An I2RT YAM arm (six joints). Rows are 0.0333 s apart.
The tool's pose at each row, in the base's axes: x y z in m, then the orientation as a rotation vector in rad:
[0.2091 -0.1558 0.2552 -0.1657 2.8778 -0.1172]
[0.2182 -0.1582 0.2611 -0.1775 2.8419 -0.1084]
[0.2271 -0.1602 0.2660 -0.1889 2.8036 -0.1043]
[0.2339 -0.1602 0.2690 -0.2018 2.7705 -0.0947]
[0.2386 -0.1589 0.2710 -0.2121 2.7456 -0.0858]
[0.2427 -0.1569 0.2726 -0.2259 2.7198 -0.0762]
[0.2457 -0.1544 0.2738 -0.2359 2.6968 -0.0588]
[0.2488 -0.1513 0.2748 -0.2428 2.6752 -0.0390]
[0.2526 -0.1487 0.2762 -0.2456 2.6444 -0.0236]
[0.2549 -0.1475 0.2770 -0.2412 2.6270 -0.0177]
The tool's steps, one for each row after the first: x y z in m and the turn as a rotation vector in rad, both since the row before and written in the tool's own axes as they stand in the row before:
[-0.0099 -0.0039 -0.0032 -0.0042 -0.0361 -0.0074]
[-0.0096 -0.0034 -0.0020 -0.0009 -0.0381 -0.0078]
[-0.0073 -0.0011 -0.0006 -0.0054 -0.0332 -0.0084]
[-0.0052 0.0005 -0.0002 -0.0054 -0.0250 -0.0066]
[-0.0047 0.0013 0.0000 -0.0064 -0.0258 -0.0091]
[-0.0036 0.0019 0.0001 -0.0117 -0.0237 -0.0053]
[-0.0037 0.0025 0.0004 -0.0131 -0.0226 -0.0027]
[-0.0044 0.0018 0.0004 -0.0088 -0.0315 -0.0011]
[-0.0026 0.0007 0.0004 -0.0019 -0.0180 0.0031]

